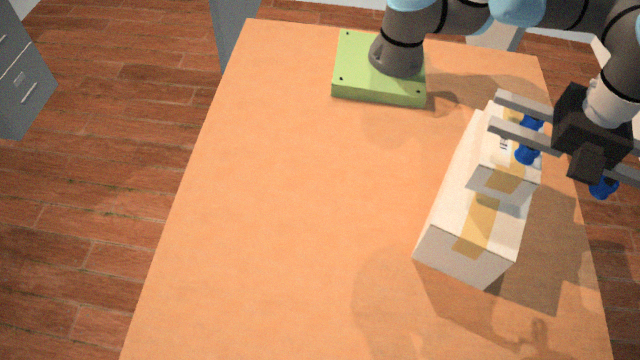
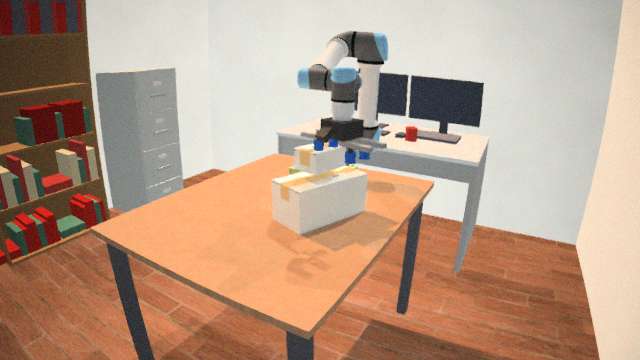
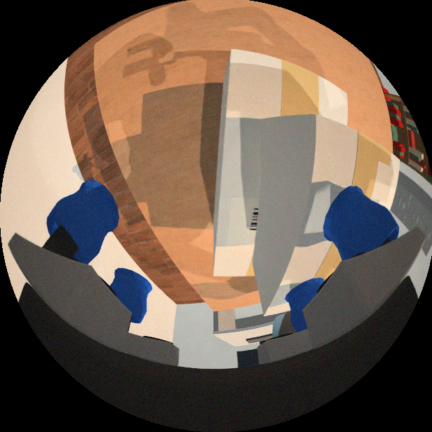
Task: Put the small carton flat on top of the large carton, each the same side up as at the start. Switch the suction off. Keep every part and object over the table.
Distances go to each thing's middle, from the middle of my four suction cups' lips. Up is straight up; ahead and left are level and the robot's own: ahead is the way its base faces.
Labels:
Now: suction cup 9 cm to the left of the small carton (image 1: 493, 170), 4 cm above it and 1 cm past it. Round my suction cup: large carton (image 1: 472, 237) 18 cm below, 8 cm to the right, 1 cm behind.

